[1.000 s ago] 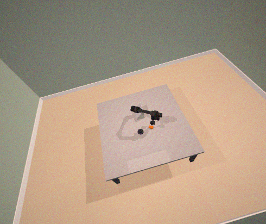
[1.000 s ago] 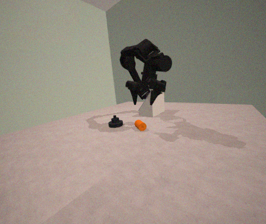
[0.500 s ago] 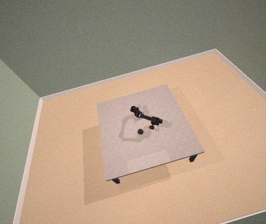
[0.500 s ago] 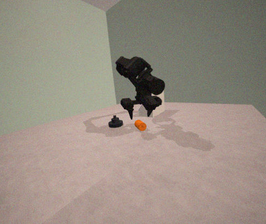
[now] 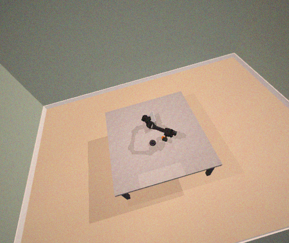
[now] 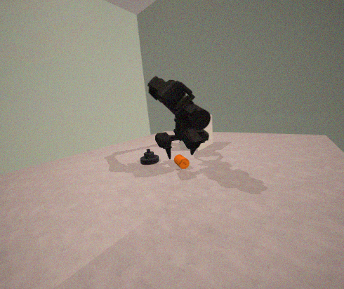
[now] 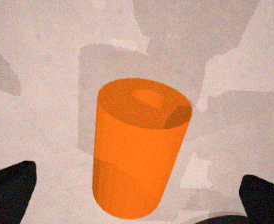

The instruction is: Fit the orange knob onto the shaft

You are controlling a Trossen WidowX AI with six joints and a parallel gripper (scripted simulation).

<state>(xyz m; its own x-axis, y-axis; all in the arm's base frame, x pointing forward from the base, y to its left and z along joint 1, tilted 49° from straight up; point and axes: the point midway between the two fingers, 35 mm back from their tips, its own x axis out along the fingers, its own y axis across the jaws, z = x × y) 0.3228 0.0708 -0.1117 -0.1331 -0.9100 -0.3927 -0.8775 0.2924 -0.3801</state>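
Now: the orange knob 20 mm below my gripper tip. Round my gripper tip: dark round pedestal 20 mm ahead, 170 mm to the right, 10 mm below.
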